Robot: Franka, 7 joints.
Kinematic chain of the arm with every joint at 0, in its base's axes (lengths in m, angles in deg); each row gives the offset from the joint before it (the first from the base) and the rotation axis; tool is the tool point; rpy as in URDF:
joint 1: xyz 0 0 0.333 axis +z
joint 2: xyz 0 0 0 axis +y
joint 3: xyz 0 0 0.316 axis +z
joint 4: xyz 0.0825 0 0 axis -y
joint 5: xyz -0.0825 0 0.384 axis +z
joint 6: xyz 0 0 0 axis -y
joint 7: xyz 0.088 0 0 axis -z
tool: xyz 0 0 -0.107 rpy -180 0 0
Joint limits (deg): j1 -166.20..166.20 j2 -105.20..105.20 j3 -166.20..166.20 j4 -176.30..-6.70 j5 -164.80..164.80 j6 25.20..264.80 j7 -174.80..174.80
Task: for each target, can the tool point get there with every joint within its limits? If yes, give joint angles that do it. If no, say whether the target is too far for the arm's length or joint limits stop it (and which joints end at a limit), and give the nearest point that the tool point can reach.
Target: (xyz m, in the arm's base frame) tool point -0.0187 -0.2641 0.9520
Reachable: yes | joints 23.64 -66.11 -33.79 -103.98 130.37 79.64 37.54
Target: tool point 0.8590 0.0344 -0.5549
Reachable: no: too far | nearest point 0.6133 0.0246 -0.2455 | short by 0.395 m
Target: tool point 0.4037 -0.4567 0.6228
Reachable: yes | joints -109.49 46.46 101.91 -99.21 50.75 215.98 -134.73
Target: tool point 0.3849 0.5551 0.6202
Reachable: yes | joints 3.08 68.57 93.92 -73.56 60.59 99.50 -93.17
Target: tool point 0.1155 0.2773 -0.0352
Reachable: yes | joints -42.56 -75.65 139.69 -129.40 23.90 105.97 127.00
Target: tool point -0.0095 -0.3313 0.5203
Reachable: yes | joints -28.99 -75.21 -65.82 -153.46 75.29 103.84 -138.88
